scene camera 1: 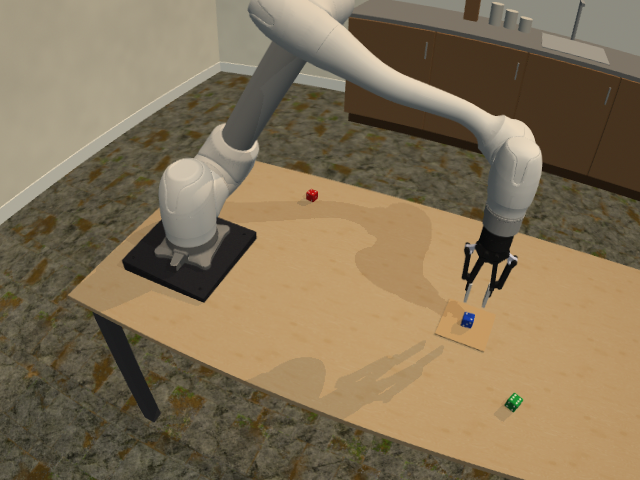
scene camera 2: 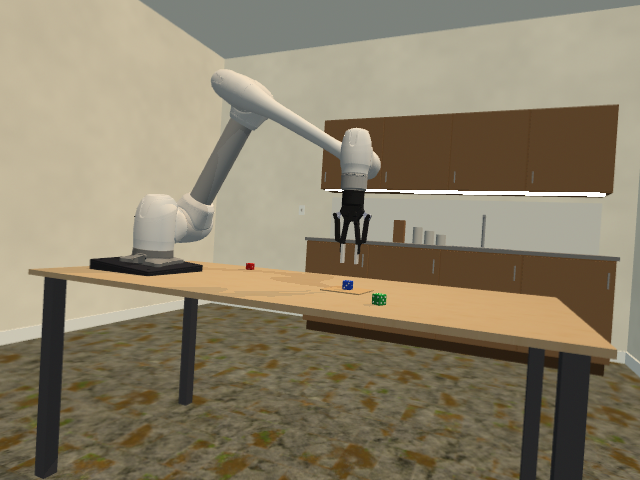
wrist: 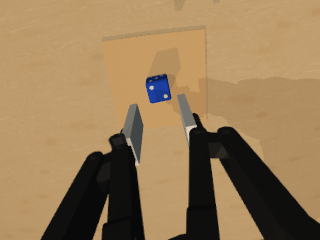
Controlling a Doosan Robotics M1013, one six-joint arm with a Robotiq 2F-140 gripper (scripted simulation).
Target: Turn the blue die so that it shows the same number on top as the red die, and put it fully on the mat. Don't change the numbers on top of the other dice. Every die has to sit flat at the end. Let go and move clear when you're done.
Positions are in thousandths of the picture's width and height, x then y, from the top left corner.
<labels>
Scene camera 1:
my gripper: 741, 628
mat: 702, 682
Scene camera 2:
my gripper: 546, 549
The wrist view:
my gripper: 498, 460
mat: 567, 231
</labels>
